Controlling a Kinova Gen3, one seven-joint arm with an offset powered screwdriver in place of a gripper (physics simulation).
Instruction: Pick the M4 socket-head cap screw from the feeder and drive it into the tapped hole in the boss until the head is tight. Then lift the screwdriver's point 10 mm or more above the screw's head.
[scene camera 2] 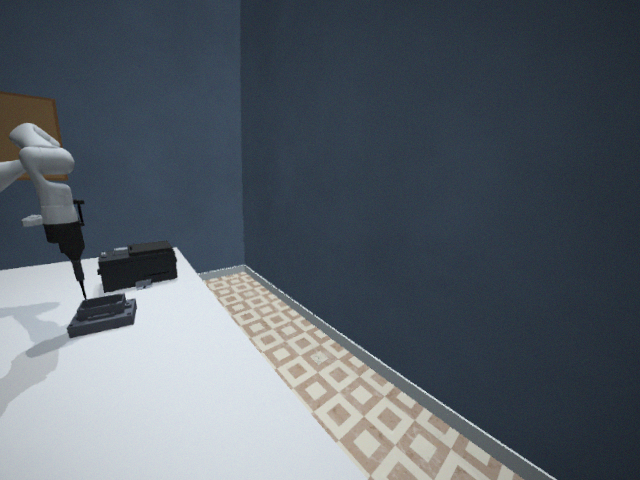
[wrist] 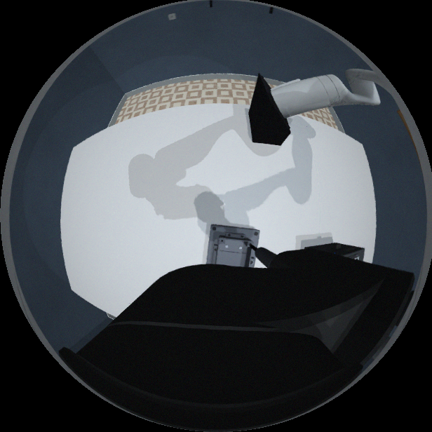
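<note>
My screwdriver point(scene camera 2: 85, 298) point(wrist: 250, 245) points down, slightly tilted, its thin tip at the edge of the raised part of a dark grey fixture point(scene camera 2: 103, 324) point(wrist: 218, 230) on the white table. In the wrist view the tip is over the upper right corner of that raised part. The views do not show whether it touches. The boss, its tapped hole and the M4 screw are too small to make out, so I cannot tell whether a screw is on the tip. A black box-shaped unit point(scene camera 2: 138, 271) point(wrist: 334, 248), which looks like the feeder, stands behind the fixture in the scene view.
A small grey piece point(scene camera 2: 143, 284) is at the foot of the black unit. The white table point(scene camera 2: 196, 392) point(wrist: 110, 230) has its right edge beside a patterned floor point(scene camera 2: 310, 361). The arm's white links point(scene camera 2: 54, 196) rise above the fixture. Arm shadows lie on the table.
</note>
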